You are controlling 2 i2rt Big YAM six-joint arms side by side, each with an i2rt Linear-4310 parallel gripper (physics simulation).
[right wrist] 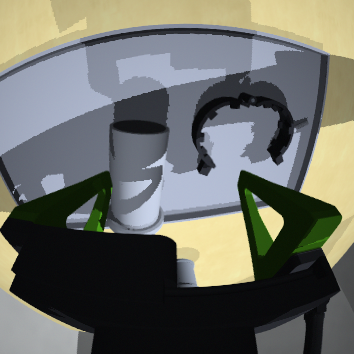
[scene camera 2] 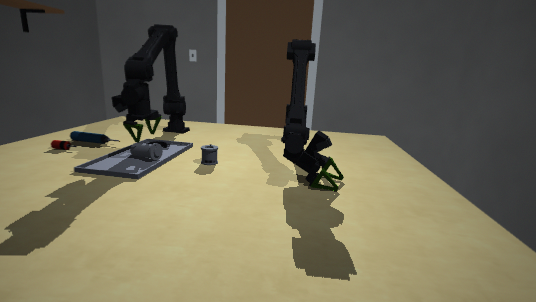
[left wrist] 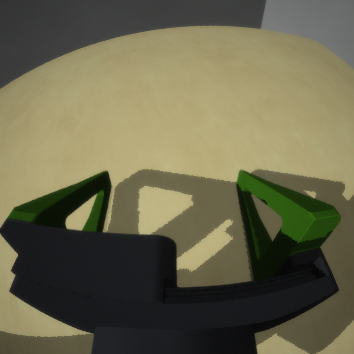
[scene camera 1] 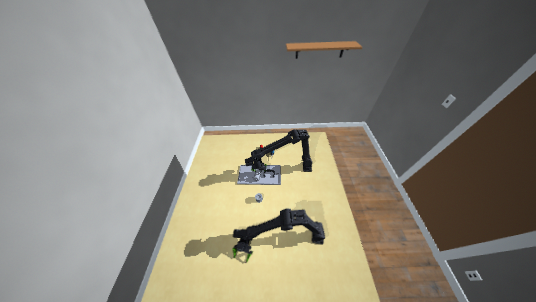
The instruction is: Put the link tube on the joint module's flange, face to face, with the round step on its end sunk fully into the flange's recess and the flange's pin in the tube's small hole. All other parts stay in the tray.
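Where they show: left gripper, fingertip midpoint: (scene camera 2: 340,184) (left wrist: 173,177) (scene camera 1: 240,260); right gripper, fingertip midpoint: (right wrist: 174,177) (scene camera 2: 145,138) (scene camera 1: 260,171); left arm's base at its link origin: (scene camera 1: 317,235); right arm's base at its link origin: (scene camera 2: 176,130) (scene camera 1: 307,166).
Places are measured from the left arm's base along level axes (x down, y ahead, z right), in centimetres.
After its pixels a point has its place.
Observation:
The grey link tube (scene camera 2: 146,151) @[x -4.0, y 61.8, z 40.1 cm] (right wrist: 137,180) @[x -5.7, y 59.0, z 43.9 cm] lies on its side in the tray (scene camera 2: 105,173) @[x -0.7, y 78.4, z 41.8 cm] (right wrist: 65,100) @[x -0.4, y 66.8, z 49.4 cm]. In the right wrist view its dark end points up the picture and its rimmed end lies near the lower tray edge. My right gripper (scene camera 2: 145,137) @[x -7.2, y 56.3, z 45.3 cm] (right wrist: 174,177) @[x -7.2, y 56.3, z 45.3 cm] is open and empty above the tray; the tube shows toward the finger at the picture's left. The joint module (scene camera 1: 259,198) @[x -6.1, y 50.8, z 18.4 cm] (scene camera 2: 209,155) @[x -3.6, y 54.4, z 18.7 cm] (right wrist: 185,272) @[x -2.9, y 51.4, z 22.9 cm] stands upright on the table beside the tray, partly hidden in the right wrist view. My left gripper (scene camera 2: 339,183) @[x -0.8, y 54.2, z -28.1 cm] (left wrist: 173,177) @[x -0.8, y 54.2, z -28.1 cm] is open and empty, low over the table, away from the module.
A black C-shaped part (right wrist: 285,135) @[x -1.8, y 43.2, z 48.0 cm] lies in the tray beside the tube, with a small pin-like part (right wrist: 301,123) @[x -0.9, y 40.2, z 49.7 cm] near it. A blue screwdriver (scene camera 2: 90,137) @[x -2.7, y 52.5, z 77.5 cm] and a red object (scene camera 2: 60,145) @[x -2.0, y 65.5, z 78.0 cm] lie on the table beyond the tray. A wooden shelf (scene camera 1: 324,46) is on the wall.

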